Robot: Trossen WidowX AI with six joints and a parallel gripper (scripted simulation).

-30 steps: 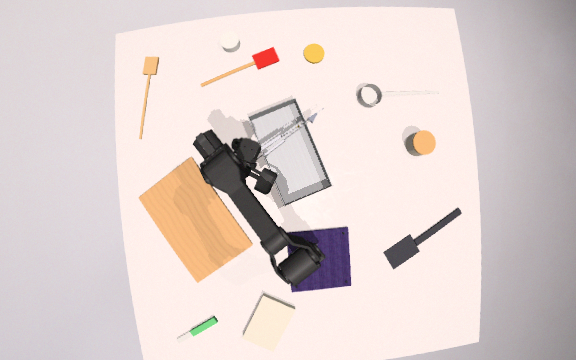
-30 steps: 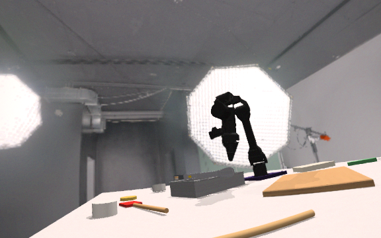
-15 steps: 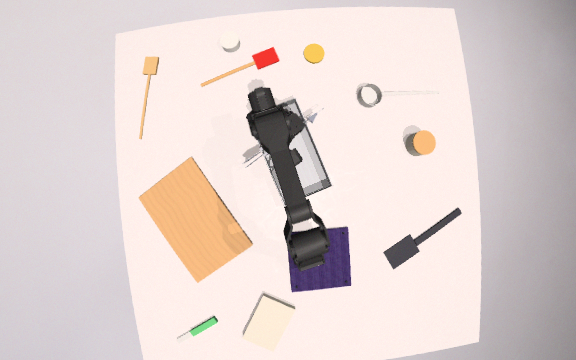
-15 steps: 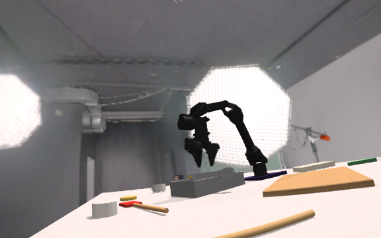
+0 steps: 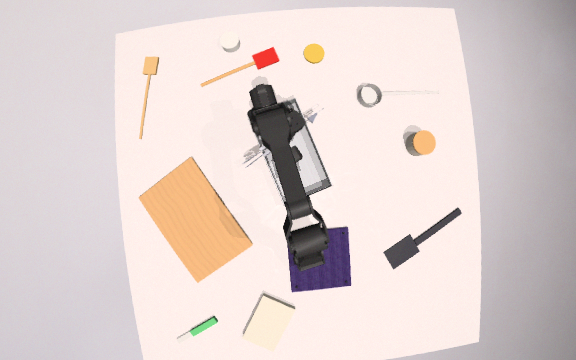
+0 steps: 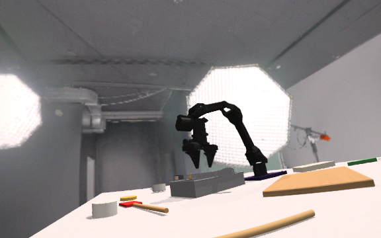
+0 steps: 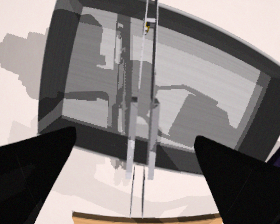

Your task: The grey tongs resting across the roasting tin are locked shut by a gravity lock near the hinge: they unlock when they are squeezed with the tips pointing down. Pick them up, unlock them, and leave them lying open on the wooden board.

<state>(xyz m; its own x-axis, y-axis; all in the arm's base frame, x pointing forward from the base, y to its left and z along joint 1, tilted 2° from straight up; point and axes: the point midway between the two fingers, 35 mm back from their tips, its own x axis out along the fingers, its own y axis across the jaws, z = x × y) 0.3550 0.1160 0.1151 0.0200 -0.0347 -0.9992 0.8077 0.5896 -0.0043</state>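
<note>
Right now my gripper tip is 30 mm past the grey roasting tin, 40 mm to the left of it and 70 mm above it. The rest, counted from my gripper tip: red-headed spatula: 260 mm ahead, 110 mm to the left, 90 mm below; then yellow puck: 320 mm ahead, 110 mm to the right, 90 mm below; then yellow slider: 50 mm ahead, 70 mm to the right, 30 mm below.
</note>
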